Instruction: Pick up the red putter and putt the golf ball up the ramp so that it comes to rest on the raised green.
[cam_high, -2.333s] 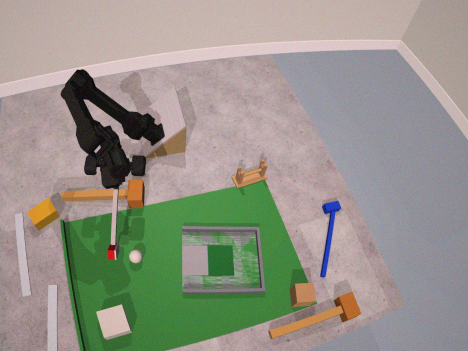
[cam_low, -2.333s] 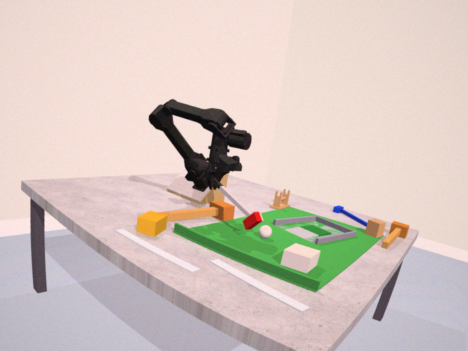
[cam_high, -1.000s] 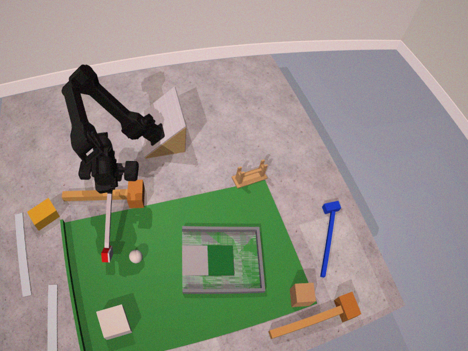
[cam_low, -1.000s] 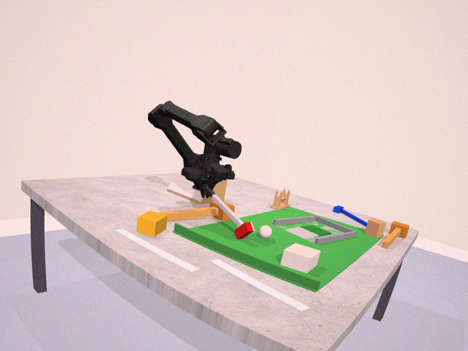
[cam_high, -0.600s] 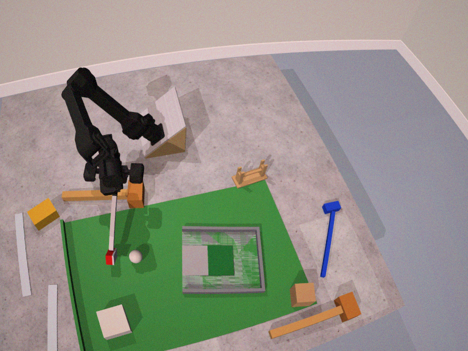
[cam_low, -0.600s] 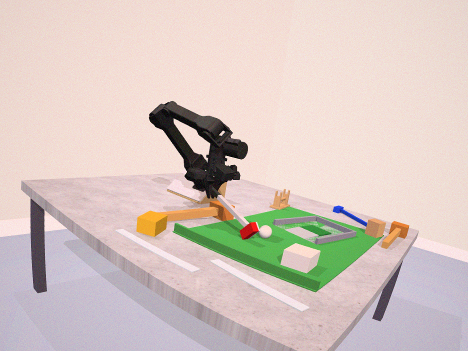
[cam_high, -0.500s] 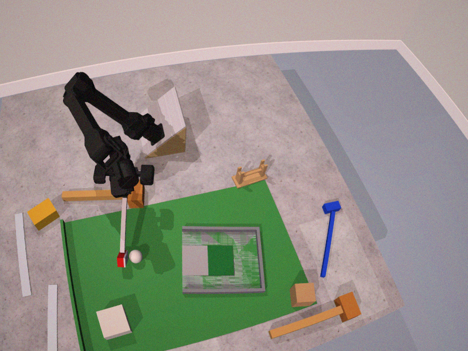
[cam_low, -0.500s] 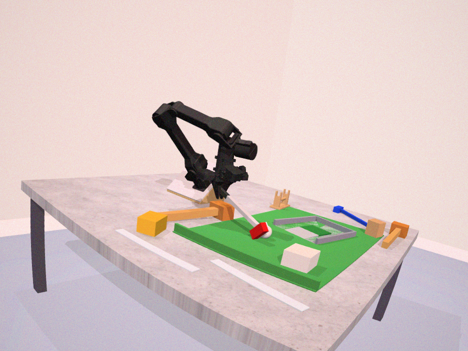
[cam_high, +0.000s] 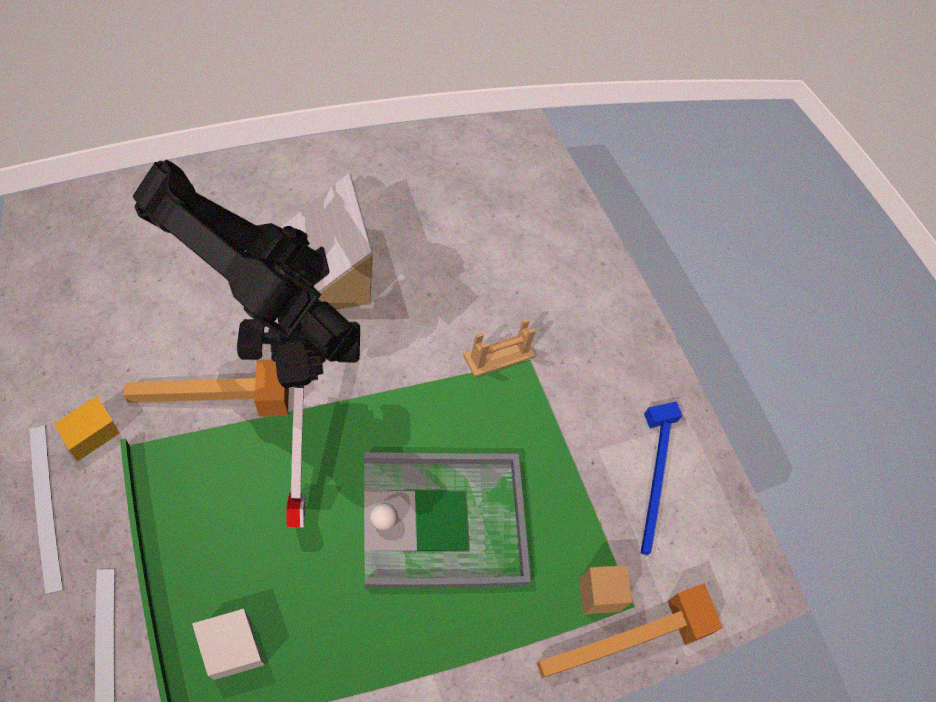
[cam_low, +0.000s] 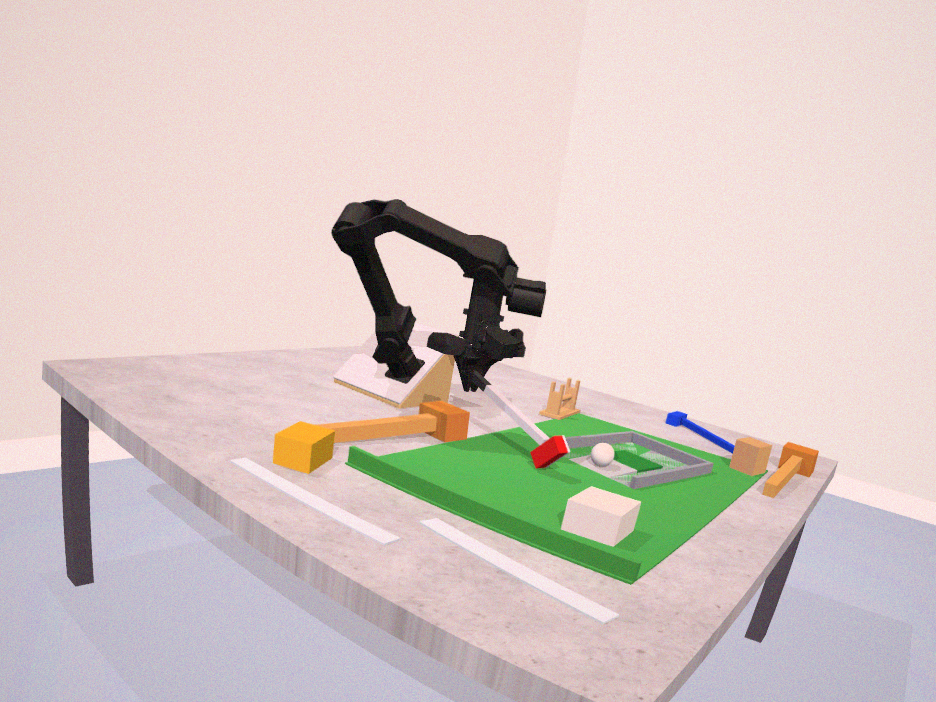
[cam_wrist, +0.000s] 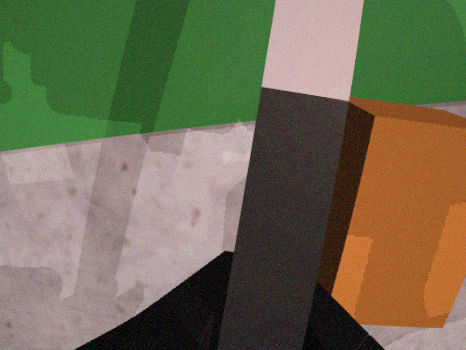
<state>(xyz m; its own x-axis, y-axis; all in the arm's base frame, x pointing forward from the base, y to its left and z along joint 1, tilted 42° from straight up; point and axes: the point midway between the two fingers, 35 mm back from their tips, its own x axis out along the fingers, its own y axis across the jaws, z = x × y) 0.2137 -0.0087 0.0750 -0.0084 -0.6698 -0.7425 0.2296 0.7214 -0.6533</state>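
Now: the red putter 12 cm ahead of my gripper tip, 2 cm to the right of it and 1 cm below it. From my gripper tip the other things lie so: white golf ball: 25 cm ahead, 8 cm to the left, 5 cm below; then grey-walled frame: 27 cm ahead, 19 cm to the left, 7 cm below; then green mat: 27 cm ahead, 5 cm to the left, 8 cm below.
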